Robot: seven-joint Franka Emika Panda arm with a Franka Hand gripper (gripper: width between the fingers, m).
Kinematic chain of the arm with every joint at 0, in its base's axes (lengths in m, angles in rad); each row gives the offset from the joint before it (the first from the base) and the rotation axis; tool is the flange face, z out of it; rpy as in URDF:
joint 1: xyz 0 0 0.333 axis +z
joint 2: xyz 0 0 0 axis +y
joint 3: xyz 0 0 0.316 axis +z
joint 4: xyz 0.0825 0 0 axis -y
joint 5: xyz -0.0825 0 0.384 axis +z
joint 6: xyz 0 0 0 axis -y
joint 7: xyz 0.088 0 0 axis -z
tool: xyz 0 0 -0.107 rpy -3.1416 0 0
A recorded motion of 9 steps. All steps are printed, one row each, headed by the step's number.
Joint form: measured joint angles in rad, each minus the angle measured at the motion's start. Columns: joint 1, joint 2, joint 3, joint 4, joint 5, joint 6, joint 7.
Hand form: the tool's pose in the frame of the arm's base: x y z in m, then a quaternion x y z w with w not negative. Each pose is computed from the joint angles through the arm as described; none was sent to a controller.
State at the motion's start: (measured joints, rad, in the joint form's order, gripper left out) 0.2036 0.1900 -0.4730 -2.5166 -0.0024 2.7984 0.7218
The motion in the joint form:
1: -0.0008 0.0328 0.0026 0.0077 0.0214 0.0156 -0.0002
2: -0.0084 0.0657 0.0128 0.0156 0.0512 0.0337 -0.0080
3: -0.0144 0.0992 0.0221 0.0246 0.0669 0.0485 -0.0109
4: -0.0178 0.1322 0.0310 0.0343 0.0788 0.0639 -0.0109
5: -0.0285 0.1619 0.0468 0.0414 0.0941 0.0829 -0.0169
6: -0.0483 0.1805 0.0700 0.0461 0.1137 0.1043 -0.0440
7: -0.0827 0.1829 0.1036 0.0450 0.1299 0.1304 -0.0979
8: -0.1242 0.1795 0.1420 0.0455 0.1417 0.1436 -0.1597
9: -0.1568 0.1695 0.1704 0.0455 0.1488 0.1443 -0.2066
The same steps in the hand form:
1: 0.4594 -0.1341 0.2161 0.87741 -0.47450 0.06253 0.03305
2: 0.4602 -0.1359 0.2062 0.87402 -0.48078 0.06120 0.03450
3: 0.4611 -0.1367 0.1958 0.87271 -0.48312 0.05893 0.03884
4: 0.4625 -0.1364 0.1856 0.87203 -0.48411 0.05759 0.04336
5: 0.4632 -0.1361 0.1758 0.87181 -0.48438 0.05705 0.04551
6: 0.4640 -0.1362 0.1696 0.87490 -0.47870 0.05938 0.04321
7: 0.4646 -0.1371 0.1685 0.88330 -0.46269 0.06605 0.03659
8: 0.4653 -0.1385 0.1690 0.89338 -0.44292 0.06942 0.02967
9: 0.4658 -0.1401 0.1719 0.90060 -0.42817 0.07094 0.02371

